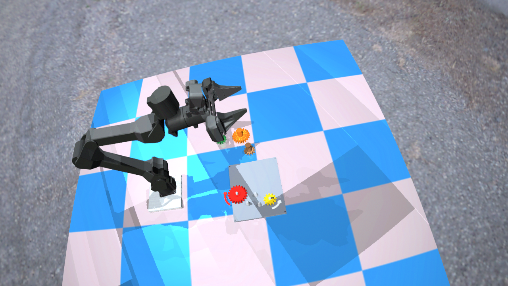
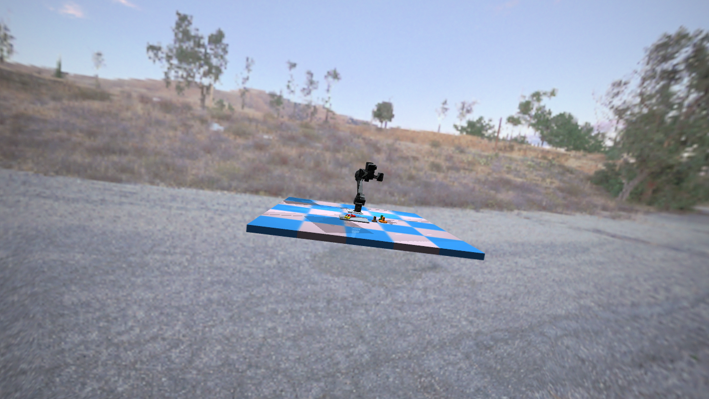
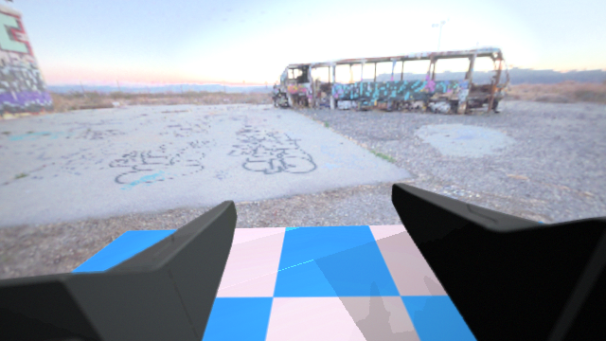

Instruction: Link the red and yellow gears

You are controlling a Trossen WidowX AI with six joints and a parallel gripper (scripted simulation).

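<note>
My gripper tip is now 320 mm above the green gear, 150 mm to the right of it and 110 mm past it. The rest, counted from my gripper tip: brown gear: 320 mm below, 70 mm to the left, 20 mm behind; then red gear: 320 mm below, 100 mm behind, 90 mm to the right; then orange gear: 320 mm below, 140 mm to the left, 40 mm behind.
</note>
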